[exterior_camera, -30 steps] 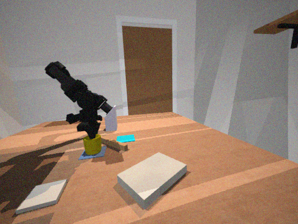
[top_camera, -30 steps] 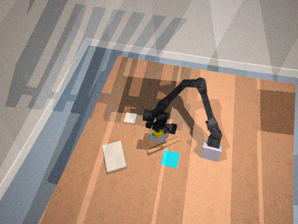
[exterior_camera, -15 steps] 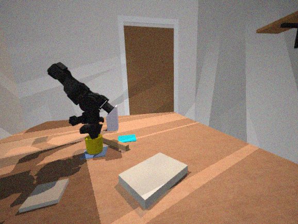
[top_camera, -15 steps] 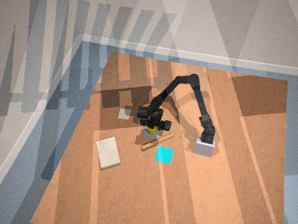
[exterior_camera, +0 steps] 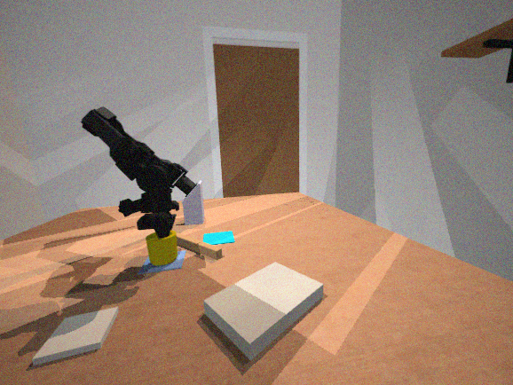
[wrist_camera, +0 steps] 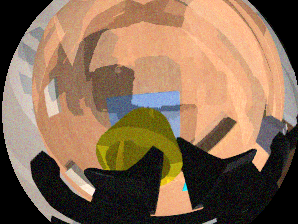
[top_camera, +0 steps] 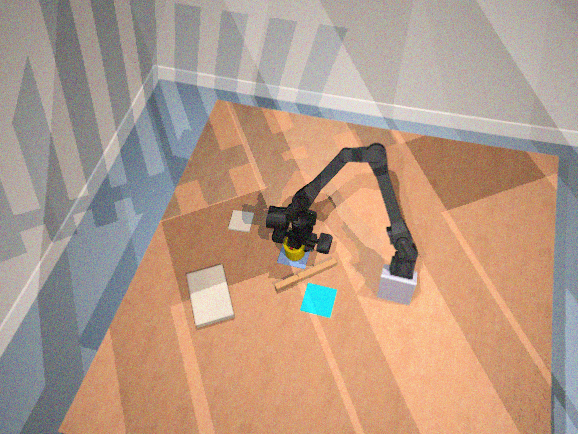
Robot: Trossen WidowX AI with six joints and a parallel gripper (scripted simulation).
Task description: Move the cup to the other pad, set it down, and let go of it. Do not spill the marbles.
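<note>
Now: the light blue pad 30 mm ahead of my gripper tip and 40 mm below it. From my gripper tip the other things lie so: white tile (250 mm ahead, 80 mm to the right, 30 mm below); wooden bar (30 mm behind, 70 mm to the left, 30 mm below); yellow cup (20 mm ahead).
</note>
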